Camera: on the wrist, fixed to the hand. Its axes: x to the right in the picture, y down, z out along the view.
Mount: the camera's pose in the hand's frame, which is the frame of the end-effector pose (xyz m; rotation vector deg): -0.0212 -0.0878 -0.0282 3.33 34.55 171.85
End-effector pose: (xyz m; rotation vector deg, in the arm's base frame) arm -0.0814 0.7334 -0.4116 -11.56 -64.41 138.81
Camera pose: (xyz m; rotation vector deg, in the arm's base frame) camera -0.0235 0.7921 -0.3652 71.07 -14.54 -31.56
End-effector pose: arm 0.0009 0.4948 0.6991 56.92 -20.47 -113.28
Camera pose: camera -0.0219 0.5662 0.6413 4.93 -39.84 58.03
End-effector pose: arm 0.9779 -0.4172 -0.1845 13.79 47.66 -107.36
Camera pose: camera 0.9056 -0.3630 -0.1562 64.23 0.30 61.41
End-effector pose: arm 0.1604 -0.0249 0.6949 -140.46 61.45 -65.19
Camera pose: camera 0.1764 0.0544 0.7440 60.47 127.53 -11.01
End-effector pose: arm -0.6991 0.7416 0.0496 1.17 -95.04 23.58
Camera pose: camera -0.6471 0.6627 0.0535 132.58 -16.85 -119.36
